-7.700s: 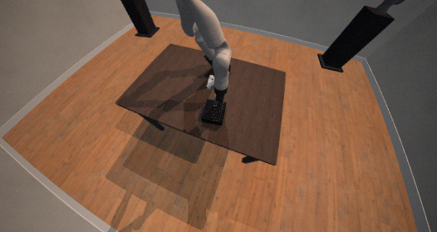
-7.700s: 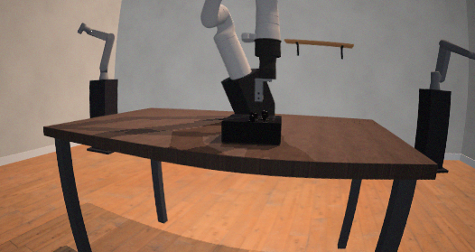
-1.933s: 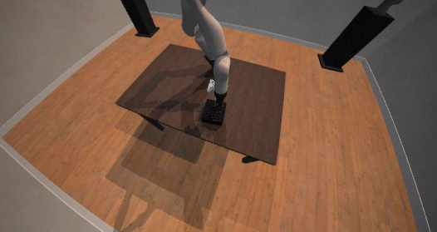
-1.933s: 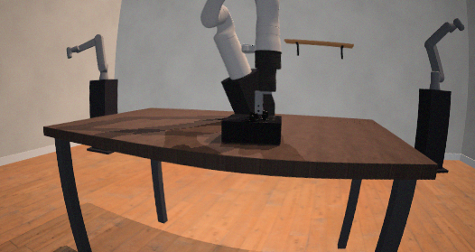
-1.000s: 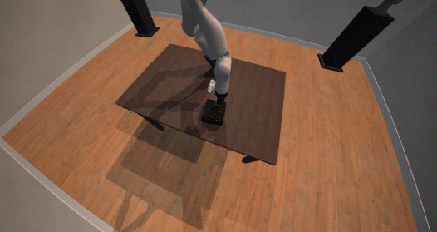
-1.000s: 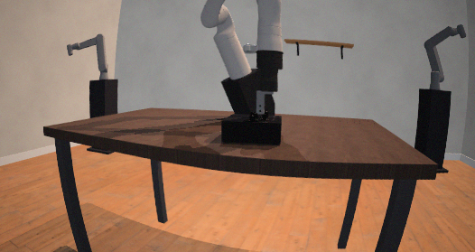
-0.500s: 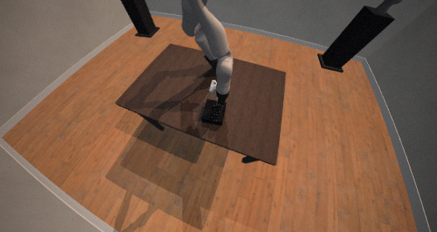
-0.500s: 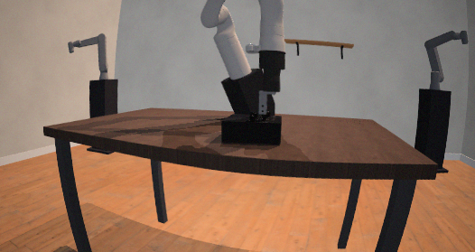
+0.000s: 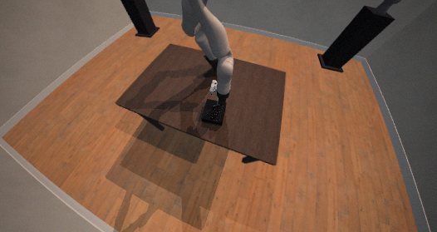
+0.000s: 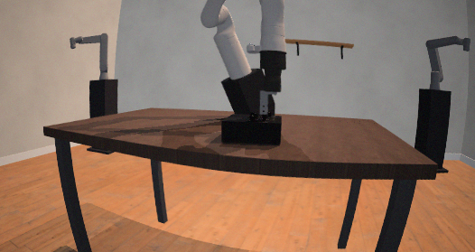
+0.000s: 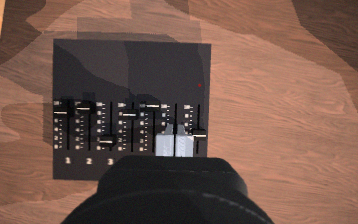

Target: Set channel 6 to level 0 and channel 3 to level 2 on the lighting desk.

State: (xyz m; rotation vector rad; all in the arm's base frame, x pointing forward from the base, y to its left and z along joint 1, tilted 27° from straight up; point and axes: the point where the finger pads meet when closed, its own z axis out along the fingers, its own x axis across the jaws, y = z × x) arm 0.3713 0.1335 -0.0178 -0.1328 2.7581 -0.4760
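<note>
My gripper is now 20 mm to the right of the channel 6 fader cap and 10 mm above it. Also, from my hand: channel 5 fader cap 30 mm to the right, 20 mm ahead, 10 mm below; then channel 4 fader cap 40 mm ahead, 20 mm to the right, 10 mm below; then channel 3 fader cap 70 mm ahead, 10 mm to the left, 10 mm below.
</note>
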